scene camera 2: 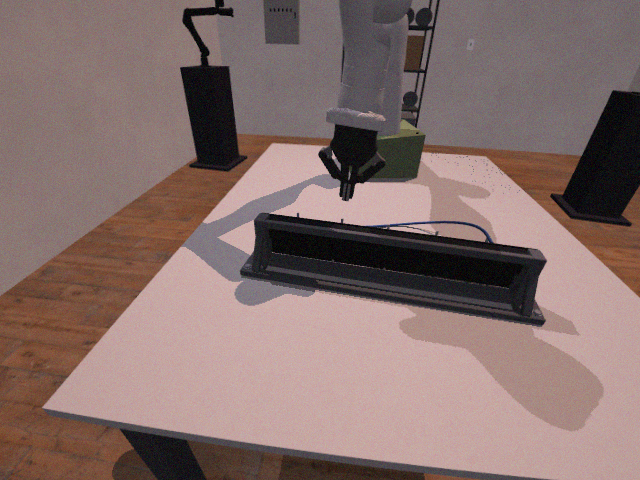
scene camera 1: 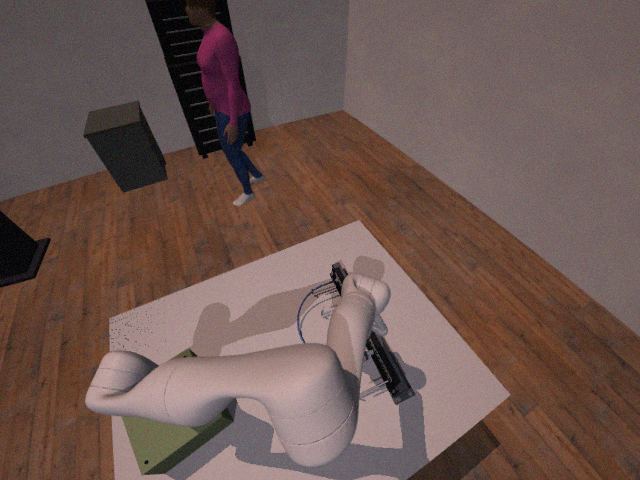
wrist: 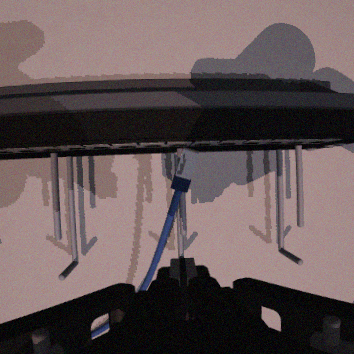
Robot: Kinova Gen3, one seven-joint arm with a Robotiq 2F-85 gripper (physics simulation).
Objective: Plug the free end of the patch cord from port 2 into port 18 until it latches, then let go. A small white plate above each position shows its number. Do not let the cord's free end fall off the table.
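Places are measured from the arm's base along level axes (x back, y right, z up), in metres.
Pixels of known places: gripper, between the fingertips: [scene camera 2: 345,199] [wrist: 182,273]; arm's base, origin of its link: [scene camera 2: 386,131].
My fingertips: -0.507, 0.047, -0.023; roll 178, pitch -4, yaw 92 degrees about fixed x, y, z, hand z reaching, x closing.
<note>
Ahead of a thing's pixels: the offset from my fingertips to its top centre, as dx, dy, dz. Level surfaces: height alone.
The black patch panel {-0.062, -0.096, -0.009} [scene camera 1: 386,367] [scene camera 2: 392,236] [wrist: 115,125] stands on the white table {dz -0.110} [scene camera 1: 330,242] [scene camera 2: 310,372]. In the wrist view the clear plug {-0.066, +0.007, -0.037} [wrist: 184,165] with its blue boot {-0.053, +0.004, -0.044} [wrist: 180,183] points at the panel's port side. Its tip meets the panel's edge; how deep it sits and in which port are hidden, and no port numbers are readable. The blue cord [scene camera 1: 298,317] [scene camera 2: 454,222] [wrist: 161,240] bends away beneath the gripper. My gripper [scene camera 2: 345,198] [wrist: 182,273] is shut and empty, above the port side, back from the plug. The arm hides it in scene camera 1.
Thin grey rods [wrist: 72,215] [wrist: 280,200] stick out from the panel's port side, on both sides of the plug; another is near the plug. A green box [scene camera 1: 170,439] [scene camera 2: 400,157] stands on the table, farther from the panel. A person [scene camera 1: 222,77] is on the floor beyond the table.
</note>
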